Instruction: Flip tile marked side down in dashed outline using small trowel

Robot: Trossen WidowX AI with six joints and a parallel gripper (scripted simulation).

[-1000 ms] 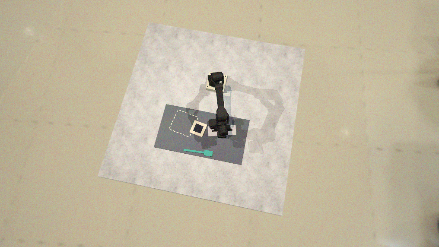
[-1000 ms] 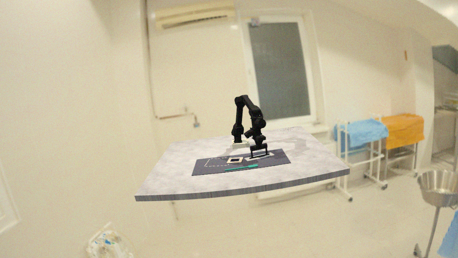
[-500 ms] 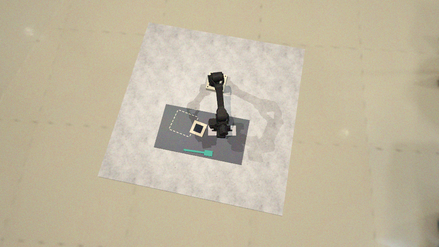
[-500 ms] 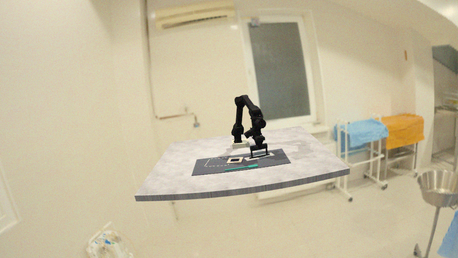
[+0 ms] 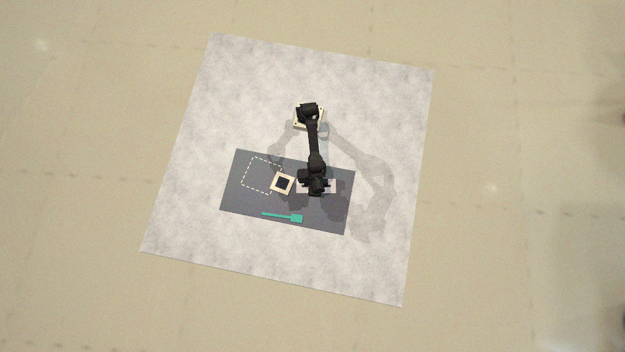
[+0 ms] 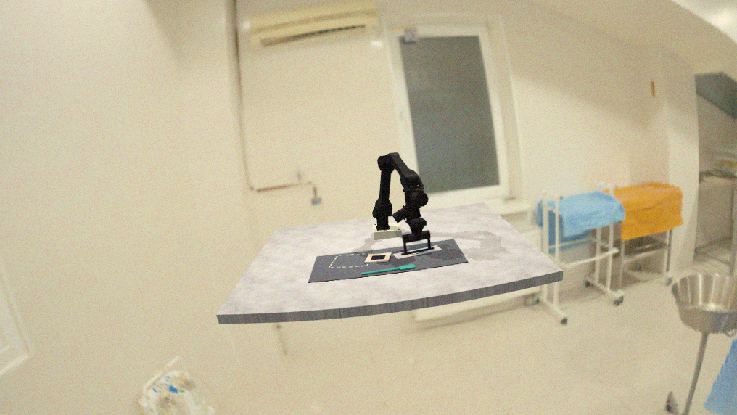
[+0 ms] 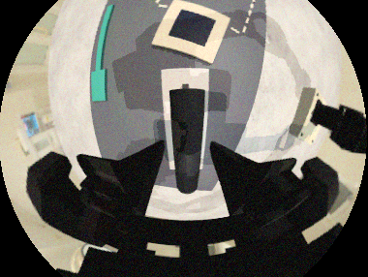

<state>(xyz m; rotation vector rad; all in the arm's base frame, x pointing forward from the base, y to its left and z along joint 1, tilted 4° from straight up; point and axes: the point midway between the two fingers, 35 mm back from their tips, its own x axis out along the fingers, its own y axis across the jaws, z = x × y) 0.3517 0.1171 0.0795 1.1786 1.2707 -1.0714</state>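
The dark grey mat is 50 mm ahead of my gripper tip, 140 mm to the right of it and 80 mm below it. Also, from my gripper tip: trowel (190 mm ahead, 120 mm to the right, 60 mm below); then cream tile (20 mm ahead, 170 mm to the right, 60 mm below).
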